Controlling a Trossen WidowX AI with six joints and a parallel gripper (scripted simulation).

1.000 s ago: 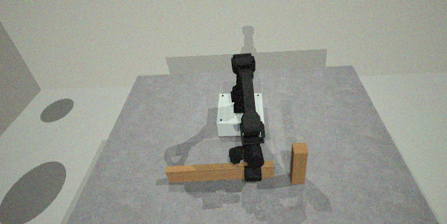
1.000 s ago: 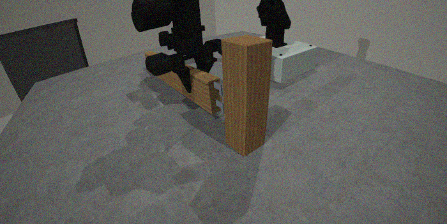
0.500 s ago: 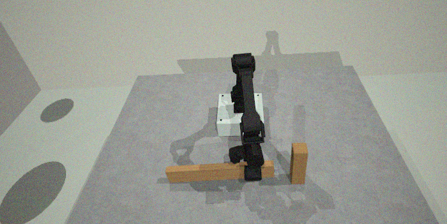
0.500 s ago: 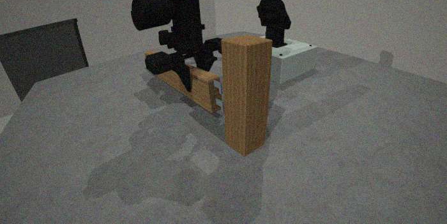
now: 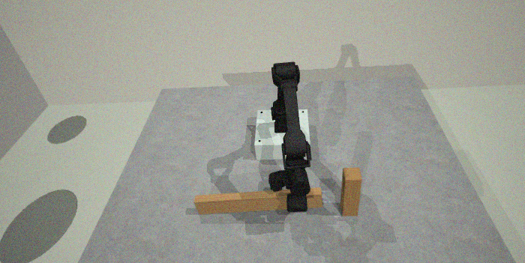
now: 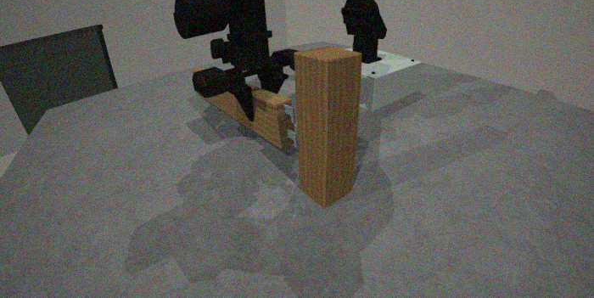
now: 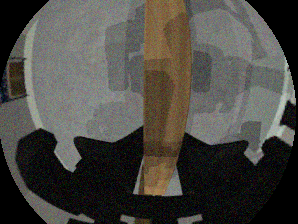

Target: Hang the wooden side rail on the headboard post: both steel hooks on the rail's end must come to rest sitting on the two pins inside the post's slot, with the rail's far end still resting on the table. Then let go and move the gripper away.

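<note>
Right now my gripper tip is 170 mm to the right of the headboard post, 40 mm below it and 10 mm short of it.
</note>
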